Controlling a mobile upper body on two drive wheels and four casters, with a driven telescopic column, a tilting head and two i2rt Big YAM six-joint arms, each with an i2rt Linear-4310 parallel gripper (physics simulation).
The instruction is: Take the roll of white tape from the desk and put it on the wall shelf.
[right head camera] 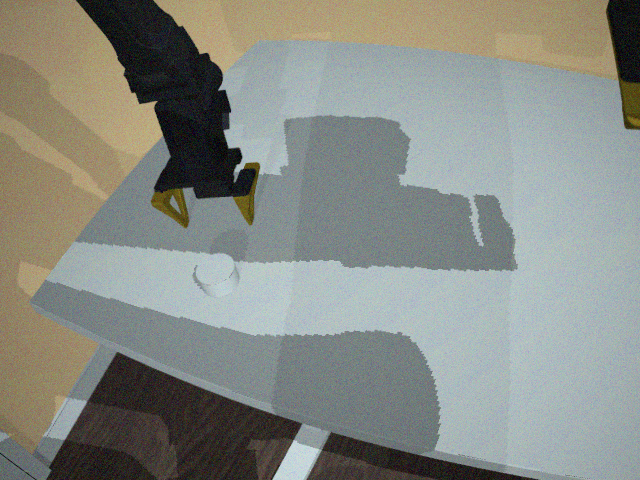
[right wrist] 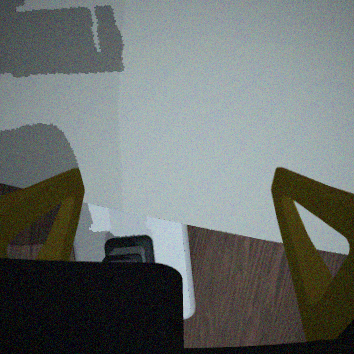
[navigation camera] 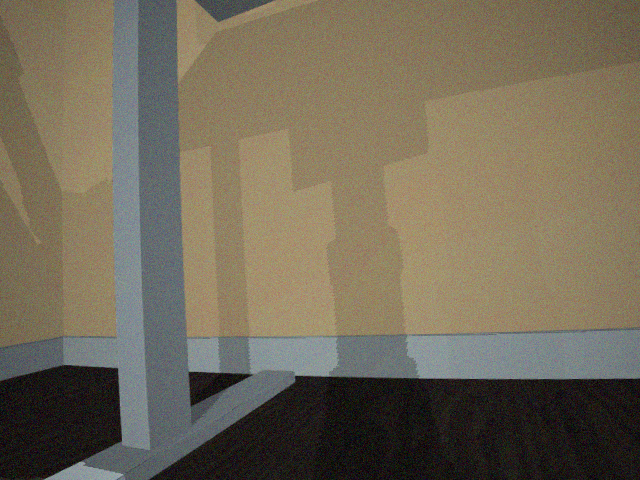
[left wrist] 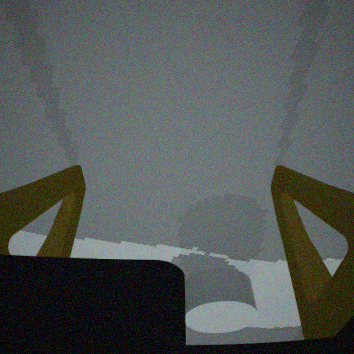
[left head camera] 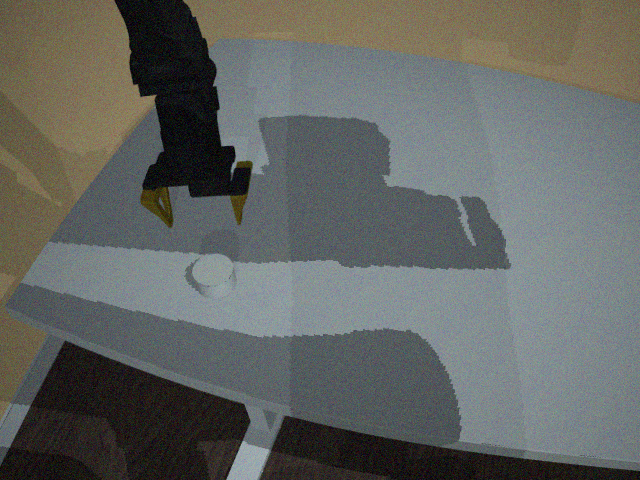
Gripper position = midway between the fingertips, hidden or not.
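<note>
My left gripper (left head camera: 204,223), (right head camera: 218,223), (left wrist: 177,175) is visible. My right gripper (right wrist: 177,178) is visible as well. A roll of white tape appears at (left head camera: 214,275), (right head camera: 217,274) and (left wrist: 217,300). In the right wrist view the tape is out of frame; in the navigation camera view the tape is out of frame too. A grey desk is found at (left head camera: 431,251), (right head camera: 436,264), (right wrist: 180,117), (navigation camera: 159,426) and (left wrist: 177,121).
</note>
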